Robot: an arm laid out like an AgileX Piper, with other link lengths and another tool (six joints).
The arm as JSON. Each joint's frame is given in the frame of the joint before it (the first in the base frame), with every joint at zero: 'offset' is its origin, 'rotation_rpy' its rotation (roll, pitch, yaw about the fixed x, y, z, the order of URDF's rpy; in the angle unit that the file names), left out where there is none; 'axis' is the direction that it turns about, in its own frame. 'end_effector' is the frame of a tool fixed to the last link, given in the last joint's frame.
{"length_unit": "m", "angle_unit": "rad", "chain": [
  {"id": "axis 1", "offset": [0.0, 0.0, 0.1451], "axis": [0.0, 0.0, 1.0]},
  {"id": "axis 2", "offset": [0.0, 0.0, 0.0], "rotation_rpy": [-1.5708, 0.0, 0.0], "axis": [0.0, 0.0, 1.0]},
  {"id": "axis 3", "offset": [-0.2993, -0.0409, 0.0], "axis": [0.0, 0.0, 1.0]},
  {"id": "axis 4", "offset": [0.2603, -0.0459, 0.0], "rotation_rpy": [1.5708, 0.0, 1.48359], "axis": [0.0, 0.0, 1.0]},
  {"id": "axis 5", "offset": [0.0, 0.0, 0.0], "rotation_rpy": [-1.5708, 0.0, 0.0], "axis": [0.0, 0.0, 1.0]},
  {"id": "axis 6", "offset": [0.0, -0.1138, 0.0], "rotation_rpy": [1.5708, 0.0, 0.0], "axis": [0.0, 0.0, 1.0]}
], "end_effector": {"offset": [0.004, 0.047, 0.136], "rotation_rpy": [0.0, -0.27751, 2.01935]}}
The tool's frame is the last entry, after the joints.
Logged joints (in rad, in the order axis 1, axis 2, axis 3, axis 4, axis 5, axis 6), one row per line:
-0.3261 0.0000 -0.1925 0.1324 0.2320 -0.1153
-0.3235 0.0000 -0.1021 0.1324 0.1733 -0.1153
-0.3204 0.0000 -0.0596 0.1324 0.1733 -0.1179
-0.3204 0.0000 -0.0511 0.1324 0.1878 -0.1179
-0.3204 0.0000 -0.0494 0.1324 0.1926 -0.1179
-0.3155 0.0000 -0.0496 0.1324 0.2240 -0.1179
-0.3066 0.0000 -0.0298 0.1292 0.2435 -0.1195
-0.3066 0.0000 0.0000 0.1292 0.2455 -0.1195
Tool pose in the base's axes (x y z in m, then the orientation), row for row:
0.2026 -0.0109 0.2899 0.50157 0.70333 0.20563 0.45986
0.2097 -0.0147 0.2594 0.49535 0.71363 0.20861 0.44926
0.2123 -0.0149 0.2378 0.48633 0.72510 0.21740 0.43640
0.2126 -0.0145 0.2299 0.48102 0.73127 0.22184 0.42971
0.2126 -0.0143 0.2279 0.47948 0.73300 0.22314 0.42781
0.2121 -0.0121 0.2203 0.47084 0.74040 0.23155 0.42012
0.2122 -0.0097 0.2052 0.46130 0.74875 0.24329 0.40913
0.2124 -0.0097 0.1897 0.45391 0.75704 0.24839 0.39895
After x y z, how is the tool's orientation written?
As a quaternion, w x y z.
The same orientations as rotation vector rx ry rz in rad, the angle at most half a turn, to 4 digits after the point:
1.6998 0.4970 1.1114
1.7294 0.5055 1.0887
1.7641 0.5289 1.0617
1.7833 0.5410 1.0479
1.7887 0.5445 1.0440
1.8137 0.5672 1.0291
1.8420 0.5985 1.0065
1.8685 0.6131 0.9847

